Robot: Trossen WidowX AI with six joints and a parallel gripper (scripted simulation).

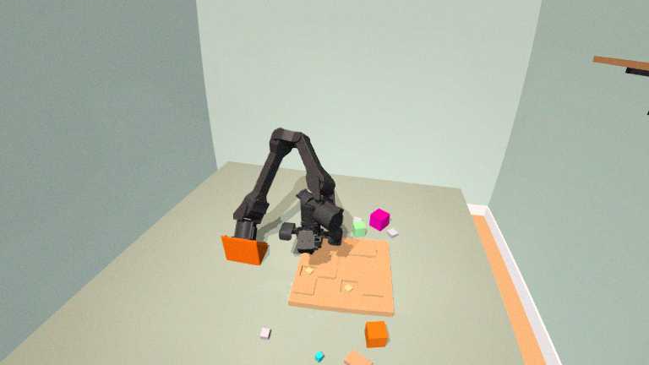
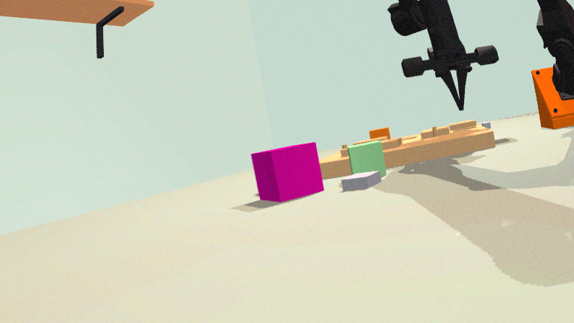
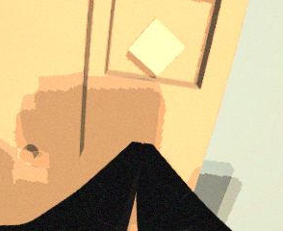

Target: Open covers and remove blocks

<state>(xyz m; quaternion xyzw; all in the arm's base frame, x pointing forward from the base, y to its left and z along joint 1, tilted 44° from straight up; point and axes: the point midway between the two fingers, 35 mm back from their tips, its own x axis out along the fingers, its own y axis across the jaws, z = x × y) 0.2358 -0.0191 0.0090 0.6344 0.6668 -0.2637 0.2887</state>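
Now: gripper tip 11 cm short of the tan puzzle board, 1 cm to the left of it and 4 cm above it. Also, from my gripper tip: cyan block (8 cm ahead, 30 cm to the right, 5 cm below); orange cube (22 cm ahead, 23 cm to the right, 3 cm below); green block (14 cm ahead, 20 cm to the left, 4 cm below).
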